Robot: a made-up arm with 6 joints.
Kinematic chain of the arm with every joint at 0, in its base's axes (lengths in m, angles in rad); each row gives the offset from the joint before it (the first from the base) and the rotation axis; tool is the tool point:
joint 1: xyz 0 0 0.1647 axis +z
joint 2: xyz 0 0 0 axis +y
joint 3: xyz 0 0 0.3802 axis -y
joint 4: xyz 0 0 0 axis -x
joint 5: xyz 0.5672 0 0 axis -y
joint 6: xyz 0 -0.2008 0 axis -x
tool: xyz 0 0 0
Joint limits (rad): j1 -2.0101..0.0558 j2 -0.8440..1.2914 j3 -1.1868..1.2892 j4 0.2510..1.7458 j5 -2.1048..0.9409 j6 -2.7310..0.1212
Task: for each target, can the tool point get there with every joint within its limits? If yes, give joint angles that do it. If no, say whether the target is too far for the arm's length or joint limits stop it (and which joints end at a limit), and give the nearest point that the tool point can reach.
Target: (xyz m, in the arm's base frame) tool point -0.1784 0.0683 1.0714
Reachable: yes | joints -1.7393 -0.4203 0.8164 0.3683 -0.6777 -0.6232
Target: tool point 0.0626 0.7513 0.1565
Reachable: no: joint limits stop it (at a limit: joint 2, joint 3) | nearest point 0.0628 0.7538 0.7901 | short by 0.634 m
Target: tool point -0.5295 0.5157 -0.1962
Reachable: no: joint limits stop it (at a limit: joint 1, joint 2, joint 3, joint 4) | nearest point -0.1545 0.1286 -0.1190 | short by 0.544 m
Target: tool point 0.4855 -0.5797 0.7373
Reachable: yes | joints -0.7344 0.6060 0.7674 1.0209 -0.0510 -0.4356
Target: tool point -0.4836 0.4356 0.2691
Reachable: no: joint limits stop it (at a limit: joint 2, joint 3) | nearest point -0.5621 0.5063 0.7901 | short by 0.532 m
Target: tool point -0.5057 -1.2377 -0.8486
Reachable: no: too far | nearest point -0.2875 -0.7036 -0.1846 | short by 0.880 m
